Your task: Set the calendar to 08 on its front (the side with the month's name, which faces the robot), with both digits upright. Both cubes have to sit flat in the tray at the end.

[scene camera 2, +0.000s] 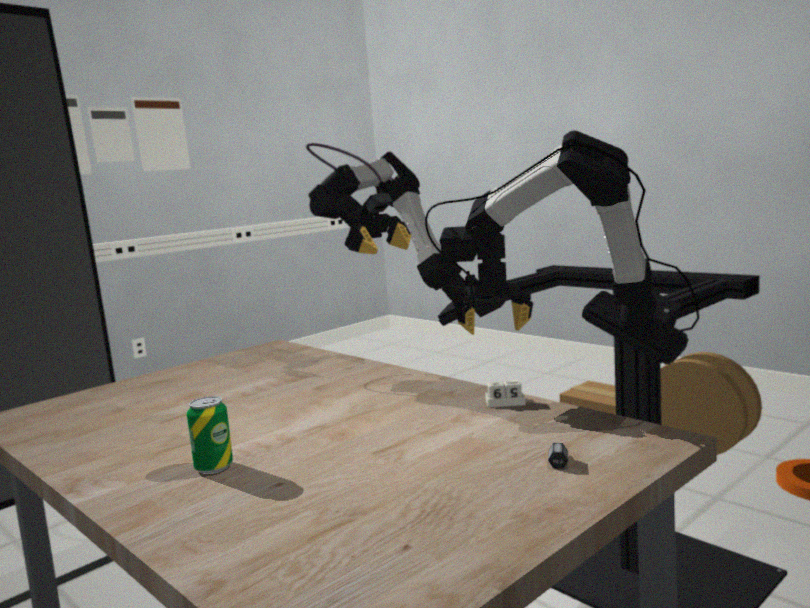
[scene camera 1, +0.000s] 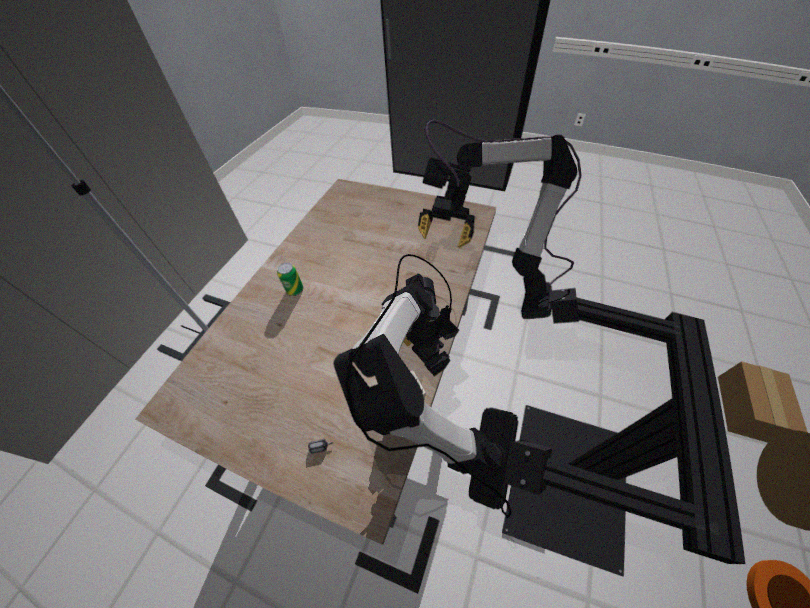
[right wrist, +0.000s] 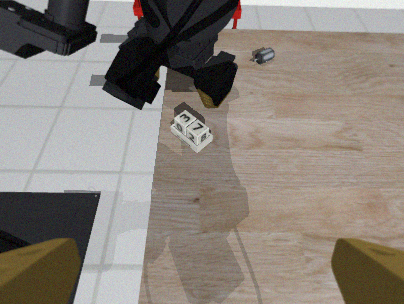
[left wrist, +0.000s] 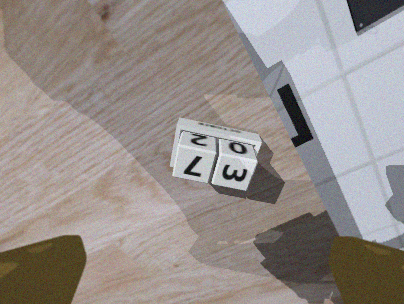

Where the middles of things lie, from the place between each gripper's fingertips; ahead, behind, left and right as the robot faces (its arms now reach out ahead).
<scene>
The white tray (left wrist: 217, 131) lies 1 cm ahead of my left hand (scene camera 2: 494, 332), 3 cm to the left of it and 14 cm below it. The rest, counted from my left hand: can (scene camera 2: 207, 417): 57 cm ahead, 14 cm to the right, 9 cm below.
Now: right hand (scene camera 2: 392, 249) 4 cm past the white tray, 30 cm to the right of it and 31 cm above it. The rest, counted from my right hand: can: 52 cm ahead, 12 cm to the left, 26 cm below.
</scene>
